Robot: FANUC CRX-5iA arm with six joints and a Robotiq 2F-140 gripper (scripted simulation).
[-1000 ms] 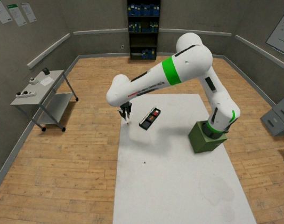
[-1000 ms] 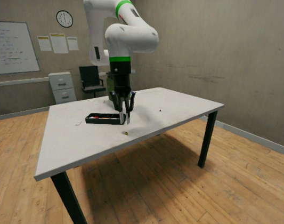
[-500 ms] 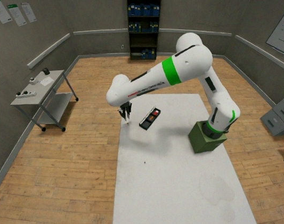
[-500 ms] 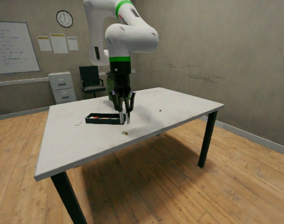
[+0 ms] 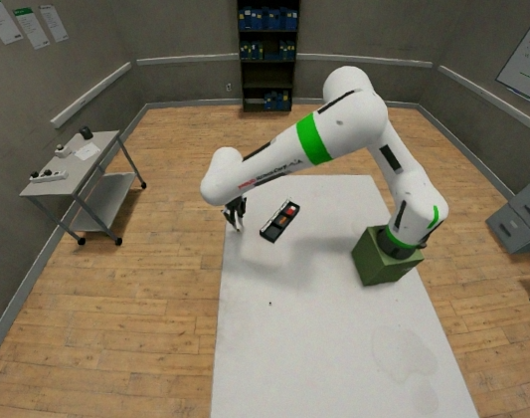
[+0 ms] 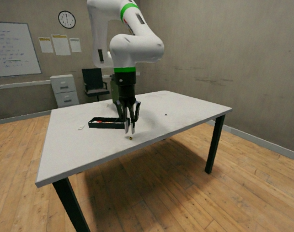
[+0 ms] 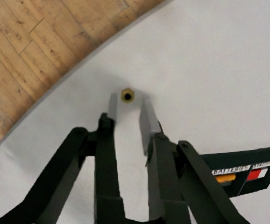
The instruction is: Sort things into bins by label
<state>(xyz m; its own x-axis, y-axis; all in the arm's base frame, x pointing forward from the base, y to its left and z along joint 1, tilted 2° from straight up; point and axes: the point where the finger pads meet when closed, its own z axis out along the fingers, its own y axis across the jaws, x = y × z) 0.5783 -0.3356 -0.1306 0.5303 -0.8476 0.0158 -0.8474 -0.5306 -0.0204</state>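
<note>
Now: the yellow ring 70 mm below my hand. From my hand the other things lie so: black bin tray (220 mm behind, 50 mm below); then red piece (300 mm behind, 60 mm to the right, 60 mm below); then orange object (230 mm behind, 60 mm below).
</note>
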